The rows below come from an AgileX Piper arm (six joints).
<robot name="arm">
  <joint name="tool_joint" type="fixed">
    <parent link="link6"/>
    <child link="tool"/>
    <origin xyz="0 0 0" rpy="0 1.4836 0"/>
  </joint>
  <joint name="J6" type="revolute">
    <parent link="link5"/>
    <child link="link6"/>
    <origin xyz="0.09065 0 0.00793"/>
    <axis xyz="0.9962 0 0.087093"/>
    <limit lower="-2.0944" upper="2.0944"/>
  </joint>
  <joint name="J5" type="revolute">
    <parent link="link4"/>
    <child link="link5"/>
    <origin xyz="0 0 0"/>
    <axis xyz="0 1 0"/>
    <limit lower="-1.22" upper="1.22"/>
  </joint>
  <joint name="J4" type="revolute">
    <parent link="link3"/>
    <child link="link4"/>
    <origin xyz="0.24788 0 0.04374"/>
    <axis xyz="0.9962 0 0.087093"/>
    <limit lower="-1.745" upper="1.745"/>
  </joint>
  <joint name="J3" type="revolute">
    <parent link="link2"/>
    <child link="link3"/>
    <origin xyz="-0.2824 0 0.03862"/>
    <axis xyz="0 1 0"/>
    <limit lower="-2.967" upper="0"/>
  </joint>
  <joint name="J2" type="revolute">
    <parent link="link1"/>
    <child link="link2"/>
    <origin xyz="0 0 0"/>
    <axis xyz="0 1 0"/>
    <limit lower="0" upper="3.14"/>
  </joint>
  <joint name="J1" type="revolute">
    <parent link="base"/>
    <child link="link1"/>
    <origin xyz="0 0 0.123"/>
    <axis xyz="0 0 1"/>
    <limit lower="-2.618" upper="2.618"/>
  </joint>
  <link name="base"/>
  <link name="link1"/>
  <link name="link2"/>
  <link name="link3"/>
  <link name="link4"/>
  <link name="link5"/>
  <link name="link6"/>
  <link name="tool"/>
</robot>
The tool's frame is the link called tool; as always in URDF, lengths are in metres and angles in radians.
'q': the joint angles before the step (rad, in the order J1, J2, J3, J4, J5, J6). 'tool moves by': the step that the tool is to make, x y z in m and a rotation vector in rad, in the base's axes. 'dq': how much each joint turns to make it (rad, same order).
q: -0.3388, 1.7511, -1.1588, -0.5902, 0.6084, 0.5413
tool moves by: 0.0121, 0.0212, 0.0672, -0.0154, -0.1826, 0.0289
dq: 0.0622, -0.0909, -0.1282, 0.0622, 0.0420, -0.0149
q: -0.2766, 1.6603, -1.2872, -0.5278, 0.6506, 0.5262
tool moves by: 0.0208, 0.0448, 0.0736, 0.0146, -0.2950, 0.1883
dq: 0.1026, -0.0552, -0.1592, 0.1493, -0.1062, -0.1039
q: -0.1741, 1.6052, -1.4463, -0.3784, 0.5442, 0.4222
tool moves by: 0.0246, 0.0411, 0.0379, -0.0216, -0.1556, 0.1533
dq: 0.1045, 0.0439, -0.1553, 0.0500, -0.0597, -0.0612
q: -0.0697, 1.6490, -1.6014, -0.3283, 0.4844, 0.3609
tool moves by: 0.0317, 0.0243, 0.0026, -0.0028, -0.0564, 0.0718
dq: 0.0604, 0.1041, -0.1270, -0.0001, -0.0355, 0.0001
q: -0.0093, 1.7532, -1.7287, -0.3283, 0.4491, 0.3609
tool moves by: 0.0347, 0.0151, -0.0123, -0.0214, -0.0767, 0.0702
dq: 0.0270, 0.1164, -0.0886, 0.0002, -0.1130, -0.0214
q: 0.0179, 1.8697, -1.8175, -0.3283, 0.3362, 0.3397
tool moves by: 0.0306, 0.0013, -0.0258, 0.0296, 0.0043, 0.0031
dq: -0.0007, 0.1185, -0.0818, 0.0075, -0.0323, 0.0234
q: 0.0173, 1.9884, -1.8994, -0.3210, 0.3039, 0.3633
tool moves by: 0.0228, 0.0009, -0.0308, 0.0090, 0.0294, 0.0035
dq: -0.0001, 0.0972, -0.0474, 0.0001, -0.0207, 0.0097
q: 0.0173, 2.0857, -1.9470, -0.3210, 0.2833, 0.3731
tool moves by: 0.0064, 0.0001, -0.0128, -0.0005, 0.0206, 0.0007
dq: -0.0002, 0.0306, -0.0082, 0.0006, -0.0020, -0.0008
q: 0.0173, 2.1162, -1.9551, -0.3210, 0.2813, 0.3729
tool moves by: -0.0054, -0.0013, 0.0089, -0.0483, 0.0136, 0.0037
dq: -0.0001, -0.0218, -0.0015, -0.0067, 0.0355, -0.0434
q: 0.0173, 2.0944, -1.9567, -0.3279, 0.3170, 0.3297
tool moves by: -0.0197, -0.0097, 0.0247, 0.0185, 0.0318, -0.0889
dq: -0.0062, -0.0720, 0.0098, -0.0879, 0.1174, 0.1164
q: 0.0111, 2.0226, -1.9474, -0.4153, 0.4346, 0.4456
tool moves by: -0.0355, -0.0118, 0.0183, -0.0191, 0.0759, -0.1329
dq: -0.0002, -0.1187, 0.0908, -0.1436, 0.1541, 0.1393
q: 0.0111, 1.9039, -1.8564, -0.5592, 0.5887, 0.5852
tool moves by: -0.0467, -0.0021, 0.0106, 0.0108, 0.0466, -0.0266
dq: -0.0001, -0.1686, 0.1828, 0.0022, 0.0415, 0.0100
